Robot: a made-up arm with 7 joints. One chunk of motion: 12 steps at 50 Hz.
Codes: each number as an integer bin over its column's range. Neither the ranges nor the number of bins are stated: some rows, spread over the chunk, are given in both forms.
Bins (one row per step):
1: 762 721 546 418 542 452 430
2: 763 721 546 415 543 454 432
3: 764 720 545 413 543 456 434
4: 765 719 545 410 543 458 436
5: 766 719 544 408 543 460 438
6: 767 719 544 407 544 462 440
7: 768 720 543 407 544 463 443
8: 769 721 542 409 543 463 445
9: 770 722 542 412 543 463 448
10: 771 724 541 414 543 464 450
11: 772 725 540 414 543 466 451
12: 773 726 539 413 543 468 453
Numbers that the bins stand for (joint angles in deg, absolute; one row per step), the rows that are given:
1: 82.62 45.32 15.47 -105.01 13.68 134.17 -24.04
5: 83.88 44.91 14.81 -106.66 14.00 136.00 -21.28
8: 84.82 45.32 14.14 -106.50 14.00 136.68 -18.85
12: 86.08 46.34 13.14 -105.83 14.00 137.82 -16.09
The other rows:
2: 82.93 45.32 15.47 -105.50 14.00 134.63 -23.35
3: 83.25 45.12 15.14 -105.83 14.00 135.08 -22.66
4: 83.56 44.91 15.14 -106.33 14.00 135.54 -21.97
6: 84.19 44.91 14.81 -106.83 14.33 136.45 -20.58
7: 84.51 45.12 14.47 -106.83 14.33 136.68 -19.55
9: 85.14 45.52 14.14 -106.00 14.00 136.68 -17.82
10: 85.45 45.93 13.81 -105.67 14.00 136.91 -17.12
11: 85.77 46.14 13.48 -105.67 14.00 137.36 -16.78

